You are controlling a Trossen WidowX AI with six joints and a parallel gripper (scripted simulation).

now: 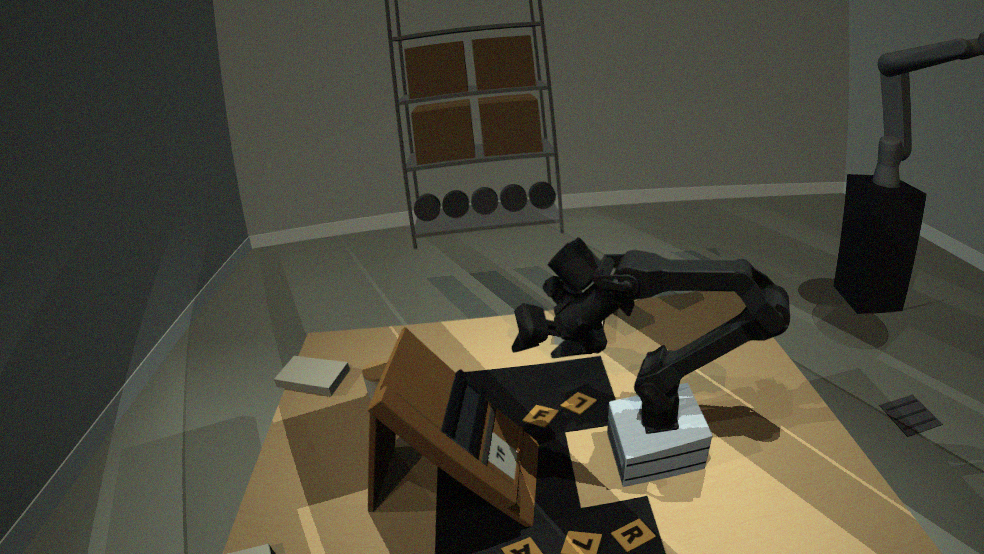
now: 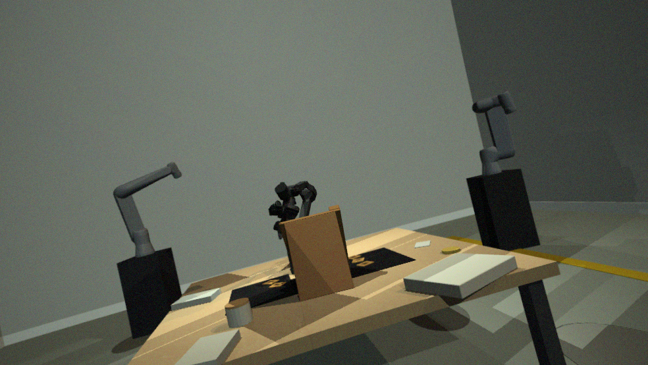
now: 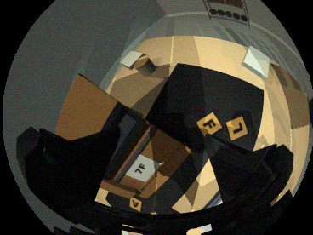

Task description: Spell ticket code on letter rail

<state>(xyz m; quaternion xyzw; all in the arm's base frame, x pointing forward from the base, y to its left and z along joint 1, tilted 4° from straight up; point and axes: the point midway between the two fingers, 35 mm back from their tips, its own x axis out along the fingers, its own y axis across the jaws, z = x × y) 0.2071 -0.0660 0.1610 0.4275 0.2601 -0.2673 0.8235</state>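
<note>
The white ticket lies 60 mm ahead of my gripper tip, 130 mm to the left of it and 140 mm below it. From my gripper tip the other things lie so: card 130 mm behind, 620 mm to the left, 210 mm below; yellow disc 120 mm ahead, 660 mm to the left, 210 mm below.
</note>
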